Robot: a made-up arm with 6 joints. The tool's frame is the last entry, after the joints. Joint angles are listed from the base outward. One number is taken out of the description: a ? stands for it. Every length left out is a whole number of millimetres.
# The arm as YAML. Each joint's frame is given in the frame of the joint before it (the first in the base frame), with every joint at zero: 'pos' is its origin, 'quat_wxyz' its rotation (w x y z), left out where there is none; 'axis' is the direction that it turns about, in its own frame. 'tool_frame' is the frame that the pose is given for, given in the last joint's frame.
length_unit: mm
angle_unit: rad
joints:
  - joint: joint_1
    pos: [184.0, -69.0, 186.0]
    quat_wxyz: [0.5, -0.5, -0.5, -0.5]
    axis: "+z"
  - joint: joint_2
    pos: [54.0, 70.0, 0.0]
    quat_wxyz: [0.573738, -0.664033, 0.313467, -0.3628]
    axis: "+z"
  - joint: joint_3
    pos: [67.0, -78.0, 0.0]
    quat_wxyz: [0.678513, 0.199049, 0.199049, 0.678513]
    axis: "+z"
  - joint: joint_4
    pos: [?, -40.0, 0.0]
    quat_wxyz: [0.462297, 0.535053, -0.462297, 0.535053]
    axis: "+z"
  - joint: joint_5
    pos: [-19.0, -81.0, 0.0]
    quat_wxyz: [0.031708, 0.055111, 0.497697, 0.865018]
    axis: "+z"
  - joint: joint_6
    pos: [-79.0, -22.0, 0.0]
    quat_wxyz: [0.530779, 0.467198, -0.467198, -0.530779]
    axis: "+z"
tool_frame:
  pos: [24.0, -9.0, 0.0]
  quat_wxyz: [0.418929, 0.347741, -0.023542, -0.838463]
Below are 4 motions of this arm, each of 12 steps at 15 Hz.
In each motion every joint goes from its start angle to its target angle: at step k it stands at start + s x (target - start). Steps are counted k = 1, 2, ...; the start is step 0. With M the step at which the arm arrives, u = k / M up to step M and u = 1 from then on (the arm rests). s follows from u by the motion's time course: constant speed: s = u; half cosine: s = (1 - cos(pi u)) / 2; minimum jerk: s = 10 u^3 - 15 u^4 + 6 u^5.
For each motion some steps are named. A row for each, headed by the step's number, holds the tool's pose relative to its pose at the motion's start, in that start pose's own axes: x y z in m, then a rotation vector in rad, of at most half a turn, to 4 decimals.
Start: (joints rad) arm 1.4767 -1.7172 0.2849 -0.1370 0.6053 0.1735
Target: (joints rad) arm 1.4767 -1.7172 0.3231 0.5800 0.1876 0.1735
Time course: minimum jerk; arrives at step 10
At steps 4, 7, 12:
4: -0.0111 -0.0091 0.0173 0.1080 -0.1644 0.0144
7: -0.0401 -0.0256 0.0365 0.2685 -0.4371 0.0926
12: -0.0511 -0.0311 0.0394 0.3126 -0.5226 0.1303

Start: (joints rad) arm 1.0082 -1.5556 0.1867 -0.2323 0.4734 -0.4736
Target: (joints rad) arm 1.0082 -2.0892 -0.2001 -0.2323 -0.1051 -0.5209
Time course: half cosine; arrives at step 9
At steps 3, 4, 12:
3: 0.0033 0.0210 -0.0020 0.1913 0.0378 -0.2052
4: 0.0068 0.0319 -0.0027 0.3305 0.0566 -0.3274
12: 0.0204 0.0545 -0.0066 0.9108 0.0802 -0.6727

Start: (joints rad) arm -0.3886 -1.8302 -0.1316 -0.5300 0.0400 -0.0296
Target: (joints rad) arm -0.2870 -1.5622 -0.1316 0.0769 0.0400 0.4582
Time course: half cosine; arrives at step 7
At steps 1, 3, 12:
1: -0.0033 -0.0018 0.0015 -0.0241 -0.0144 0.0357
3: -0.0253 -0.0158 0.0107 -0.1979 -0.1122 0.2768
12: -0.0585 -0.0495 0.0246 -0.5442 -0.2930 0.6883

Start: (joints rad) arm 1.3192 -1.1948 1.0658 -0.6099 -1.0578 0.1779
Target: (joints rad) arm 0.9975 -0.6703 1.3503 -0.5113 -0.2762 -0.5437
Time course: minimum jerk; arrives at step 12
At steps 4, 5, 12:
4: -0.0111 0.0096 -0.0034 -0.1414 0.0051 -0.1388
5: -0.0190 0.0132 -0.0057 -0.2413 -0.0093 -0.2020
12: -0.0642 -0.0001 -0.0053 -0.6772 -0.2451 -0.1726

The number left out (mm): -137.0
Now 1 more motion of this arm.
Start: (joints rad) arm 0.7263 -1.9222 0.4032 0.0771 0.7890 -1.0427
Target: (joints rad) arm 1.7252 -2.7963 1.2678 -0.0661 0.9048 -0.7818
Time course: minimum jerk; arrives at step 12
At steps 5, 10, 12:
5: -0.0466 -0.0730 -0.0718 0.2228 -0.2755 0.3086
10: -0.0437 -0.1129 -0.2425 0.4566 -0.9142 0.6701
12: -0.0410 -0.1112 -0.2513 0.4641 -0.9541 0.6801

